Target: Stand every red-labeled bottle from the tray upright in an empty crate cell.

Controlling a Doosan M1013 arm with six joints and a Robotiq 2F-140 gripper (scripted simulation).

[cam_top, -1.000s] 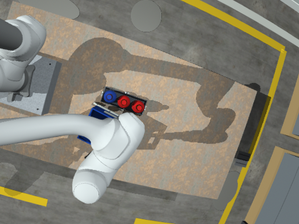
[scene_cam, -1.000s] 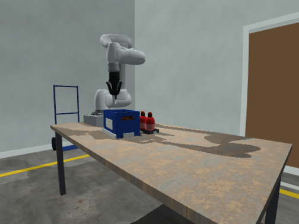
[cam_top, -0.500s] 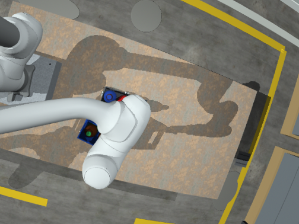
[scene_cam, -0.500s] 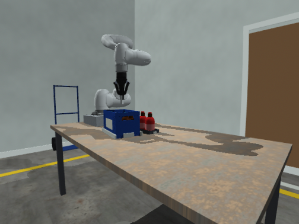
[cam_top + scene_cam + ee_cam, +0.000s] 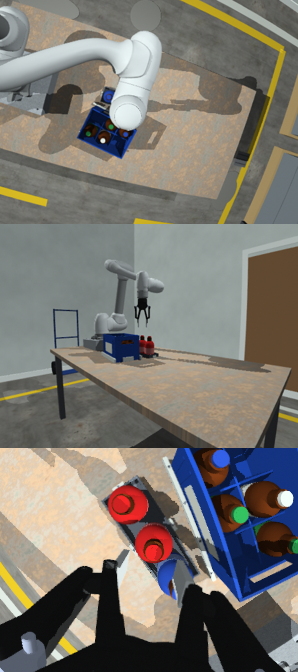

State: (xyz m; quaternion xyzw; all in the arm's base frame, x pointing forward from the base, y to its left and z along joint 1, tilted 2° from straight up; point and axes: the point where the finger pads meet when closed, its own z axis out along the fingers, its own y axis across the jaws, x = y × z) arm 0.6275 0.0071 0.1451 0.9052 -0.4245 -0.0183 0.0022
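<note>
Right now the red bottle is 17 cm below my hand. From my hand the other things lie so: blue-capped bottle (17 cm below, 9 cm behind, 1 cm to the left); then dark tray (25 cm below); then red-labeled bottle (17 cm below, 9 cm ahead, 1 cm to the right).
</note>
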